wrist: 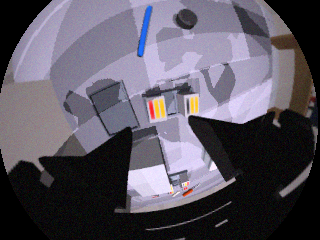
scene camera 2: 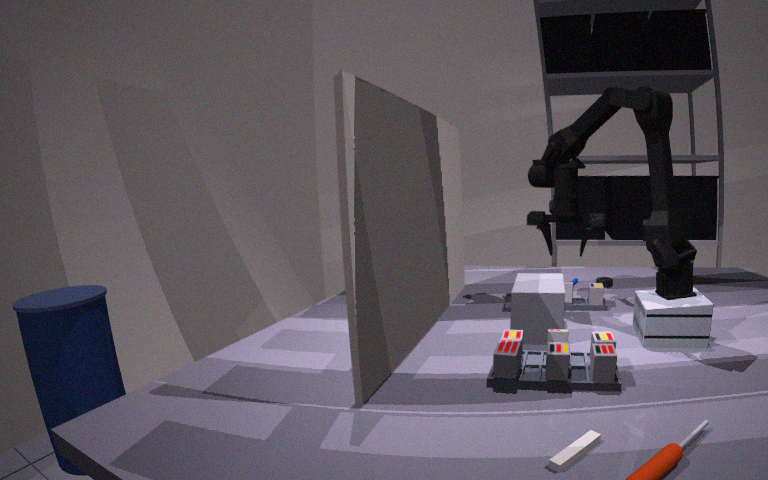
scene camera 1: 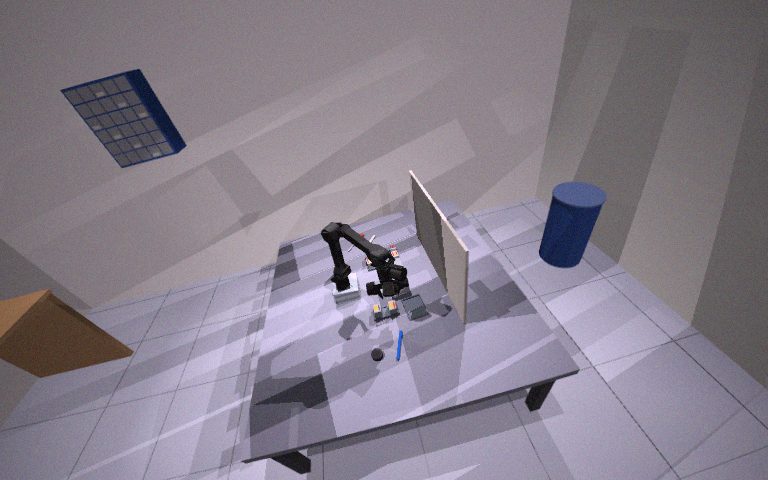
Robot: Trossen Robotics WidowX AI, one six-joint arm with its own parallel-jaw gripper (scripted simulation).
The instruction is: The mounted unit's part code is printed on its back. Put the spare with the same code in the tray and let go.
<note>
The gripper [scene camera 2: 566, 255] is open, with nothing in its grasp. Also in view: a dark grey tray [wrist: 111, 103] and a grey mounted unit [wrist: 147, 174].
The gripper also shows in the wrist view [wrist: 160, 124].
</note>
